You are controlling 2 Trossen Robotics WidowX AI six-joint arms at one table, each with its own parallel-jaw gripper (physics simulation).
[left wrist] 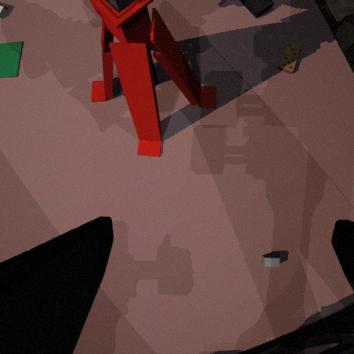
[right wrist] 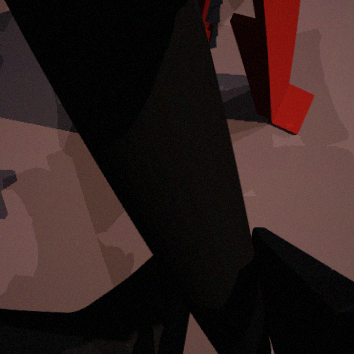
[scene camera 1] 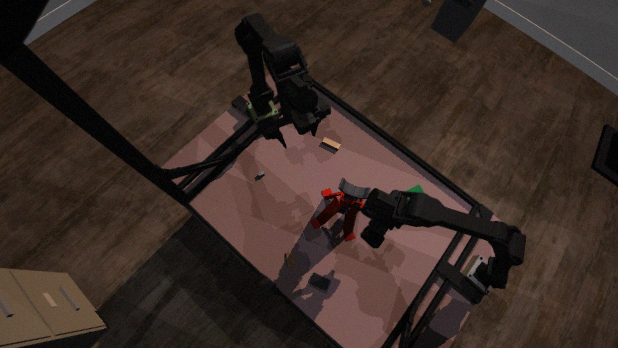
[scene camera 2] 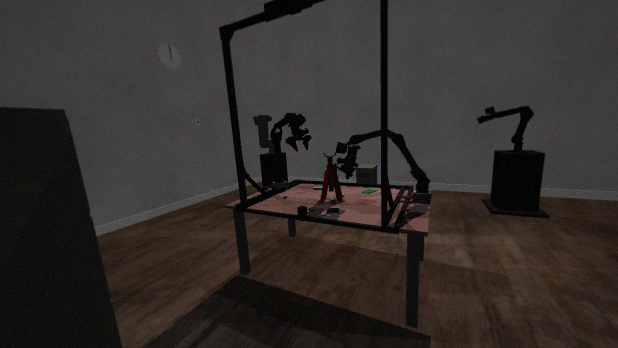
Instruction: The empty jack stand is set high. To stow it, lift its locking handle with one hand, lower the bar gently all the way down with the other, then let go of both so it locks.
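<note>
The red jack stand [scene camera 1: 326, 212] [scene camera 2: 330, 183] [left wrist: 137, 84] stands mid-table on its splayed legs, and one leg also shows in the right wrist view [right wrist: 281, 53]. Its grey saddle [scene camera 1: 353, 188] sits high on the raised bar. My right gripper [scene camera 1: 361, 204] [scene camera 2: 341, 161] reaches in from the right at the top of the stand and is shut on the bar just under the saddle. The locking handle is hidden from me. My left gripper [scene camera 1: 298, 138] [scene camera 2: 298, 141] [left wrist: 223, 230] is open and empty. It hangs high over the back of the table, well apart from the stand.
A wooden block [scene camera 1: 331, 142], a small grey block [scene camera 1: 259, 175] [left wrist: 272, 261], a domino [scene camera 1: 290, 259] [left wrist: 290, 57], a black block [scene camera 1: 319, 281] and a green card [scene camera 1: 416, 189] [left wrist: 10, 59] lie on the table. A black frame surrounds the table.
</note>
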